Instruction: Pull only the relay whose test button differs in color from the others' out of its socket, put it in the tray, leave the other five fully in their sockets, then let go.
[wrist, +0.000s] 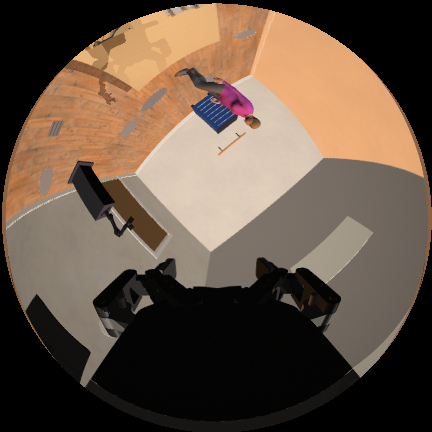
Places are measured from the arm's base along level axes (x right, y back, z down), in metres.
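Where they show: gripper, fingertip midpoint: (215, 267).
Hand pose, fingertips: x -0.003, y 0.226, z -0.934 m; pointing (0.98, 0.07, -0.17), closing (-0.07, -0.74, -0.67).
Observation:
After its pixels a point has its place.
My gripper (215, 267) @(x -0.003, y 0.226, z -0.934 m) is open and empty at the lower middle of the wrist view, its two black fingers wide apart. It points out across the room, away from a pale wooden table top (200, 32) @(x 0.477, y -0.664, z 0.165 m) at the upper left. A few small grey and white objects (183, 9) show at the top rim of the view, at the table's edge. They are cut off and too small to tell whether they are relays, sockets or something else. The relays' test buttons and the tray cannot be made out.
A person in a magenta top (234, 100) is beside a blue slatted box (212, 115) near the pale wall. A wooden rail (232, 143) is on that wall. A tall black unit with an arm (91, 191) stands at the left, by a brown panel (137, 215).

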